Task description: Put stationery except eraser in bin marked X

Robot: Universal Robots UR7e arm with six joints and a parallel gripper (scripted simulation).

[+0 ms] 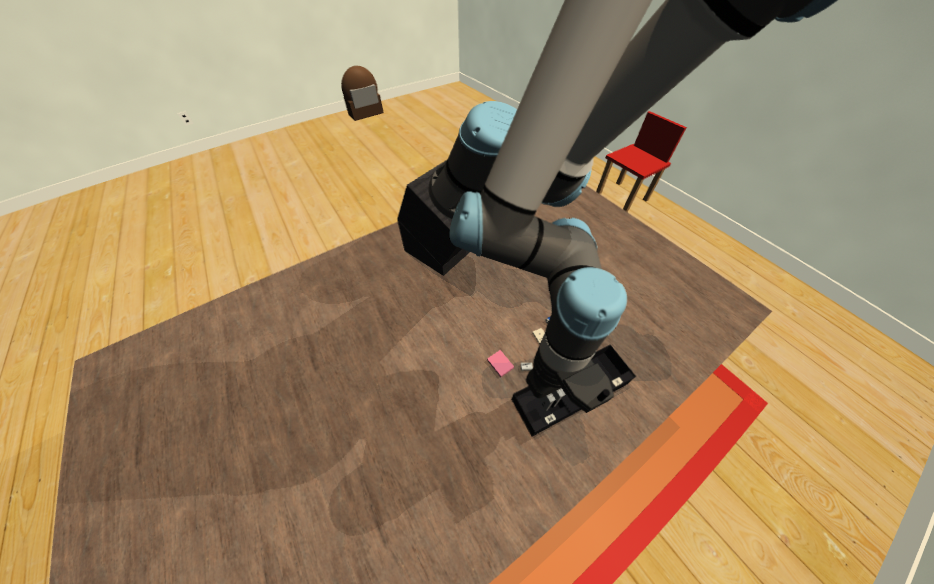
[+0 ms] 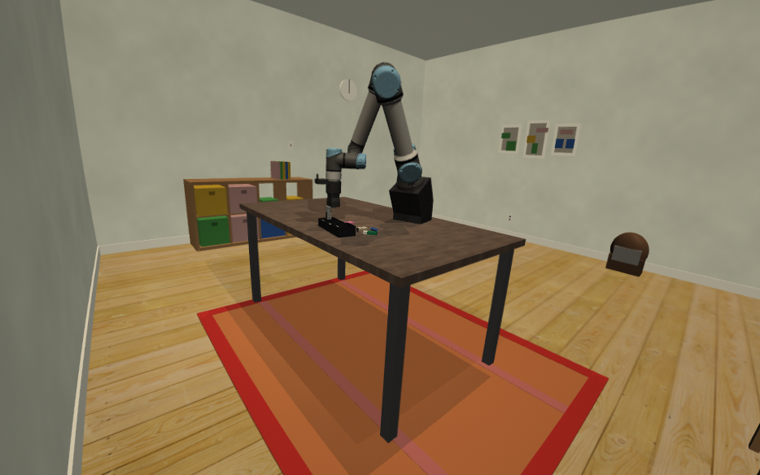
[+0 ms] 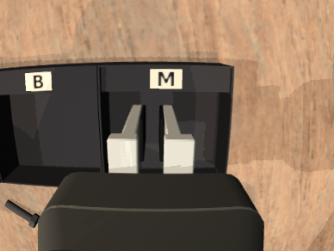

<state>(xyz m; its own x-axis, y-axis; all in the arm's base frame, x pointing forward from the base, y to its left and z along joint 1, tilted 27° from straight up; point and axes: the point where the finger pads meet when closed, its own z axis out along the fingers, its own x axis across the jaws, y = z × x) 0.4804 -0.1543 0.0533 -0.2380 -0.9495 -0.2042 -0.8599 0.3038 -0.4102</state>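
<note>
Now: hand 1 cm short of the black three-part bin, 7 cm to the right of it and 4 cm above it. Also, from my hand: black bolt: 7 cm behind, 14 cm to the left, 5 cm below; pencil sharpener: 9 cm behind, 4 cm to the left, 5 cm below; pink sticky-note pad: 13 cm behind, 6 cm below.
</note>
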